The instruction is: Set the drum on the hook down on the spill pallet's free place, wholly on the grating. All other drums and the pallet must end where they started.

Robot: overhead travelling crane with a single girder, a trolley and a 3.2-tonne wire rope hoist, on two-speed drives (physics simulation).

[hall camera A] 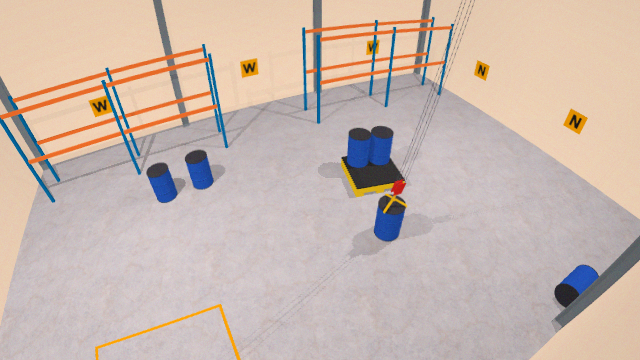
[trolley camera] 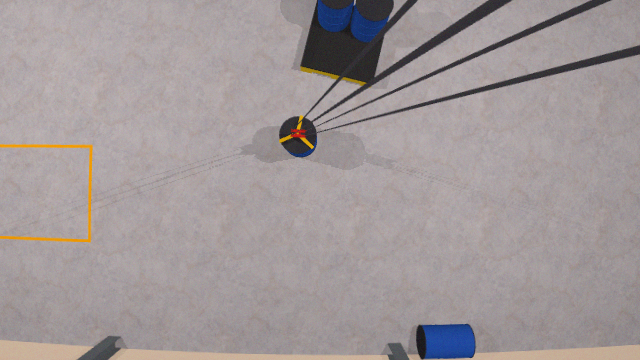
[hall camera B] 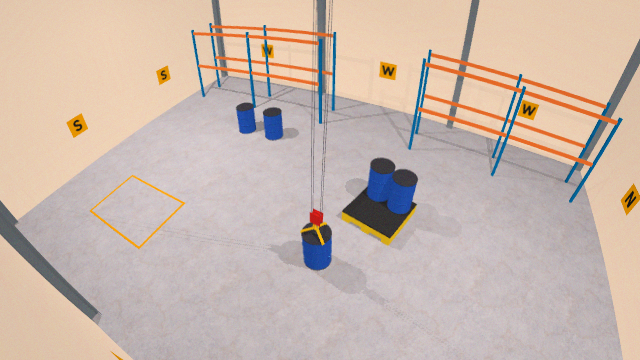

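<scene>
The blue drum on the hook [hall camera A: 388, 223] [hall camera B: 317, 254] [trolley camera: 300, 152] hangs upright, low over the floor; its exact gap to the floor is hard to tell. My gripper [hall camera A: 394, 201] [hall camera B: 316, 231] [trolley camera: 298, 134], a yellow three-armed lifter under the red hook block, is shut on this drum's top rim. The drum is beside the spill pallet [hall camera A: 377, 176] [hall camera B: 372, 212] [trolley camera: 325, 55], apart from it, off its free half. Two blue drums stand upright on the grating: one drum [hall camera A: 358, 150] [hall camera B: 380, 183] [trolley camera: 334, 16] and another drum [hall camera A: 382, 147] [hall camera B: 401, 194] [trolley camera: 368, 24]. The trolley view cuts off their tops.
Two upright drums [hall camera A: 162, 185] [hall camera A: 199, 171] [hall camera B: 246, 120] [hall camera B: 273, 125] stand near a rack [hall camera A: 123, 131] [hall camera B: 320, 100]. Another rack [hall camera A: 318, 100] [hall camera B: 507, 132] stands along the W wall. A drum [hall camera A: 580, 282] [trolley camera: 447, 341] lies by a column. An orange rectangle [hall camera A: 159, 326] [hall camera B: 159, 190] [trolley camera: 90, 195] marks the floor.
</scene>
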